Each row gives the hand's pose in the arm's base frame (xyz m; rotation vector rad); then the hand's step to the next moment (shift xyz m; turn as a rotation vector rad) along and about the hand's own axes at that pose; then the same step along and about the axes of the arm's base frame.
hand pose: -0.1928 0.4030 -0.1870 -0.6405 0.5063 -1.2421
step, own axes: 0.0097 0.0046 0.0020 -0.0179 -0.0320 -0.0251
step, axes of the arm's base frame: 0.0070 -0.0082 -0.0018 -0.0437 0.0070 0.0041
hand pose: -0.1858 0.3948 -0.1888 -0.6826 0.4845 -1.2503
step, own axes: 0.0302 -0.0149 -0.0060 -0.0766 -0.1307 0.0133
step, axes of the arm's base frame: -0.0066 -0.0328 0.0071 -0.1014 0.0554 0.0989
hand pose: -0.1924 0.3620 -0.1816 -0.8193 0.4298 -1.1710
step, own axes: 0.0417 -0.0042 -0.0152 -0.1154 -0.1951 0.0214
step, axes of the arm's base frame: 0.0018 -0.0445 -0.0021 -0.1506 0.0841 0.1485
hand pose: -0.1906 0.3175 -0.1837 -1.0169 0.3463 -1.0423
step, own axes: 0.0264 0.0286 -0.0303 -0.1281 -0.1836 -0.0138
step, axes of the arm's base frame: 0.0087 -0.0347 -0.0340 -0.1742 0.0776 0.1180
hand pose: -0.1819 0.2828 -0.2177 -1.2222 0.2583 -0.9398
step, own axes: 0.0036 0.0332 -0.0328 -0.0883 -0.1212 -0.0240
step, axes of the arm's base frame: -0.0028 -0.0239 -0.0402 -0.1267 0.0438 0.0713
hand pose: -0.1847 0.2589 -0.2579 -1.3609 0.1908 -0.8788
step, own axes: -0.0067 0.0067 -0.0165 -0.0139 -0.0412 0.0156
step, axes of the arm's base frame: -0.0114 -0.0086 -0.0125 -0.0181 0.0228 0.0359
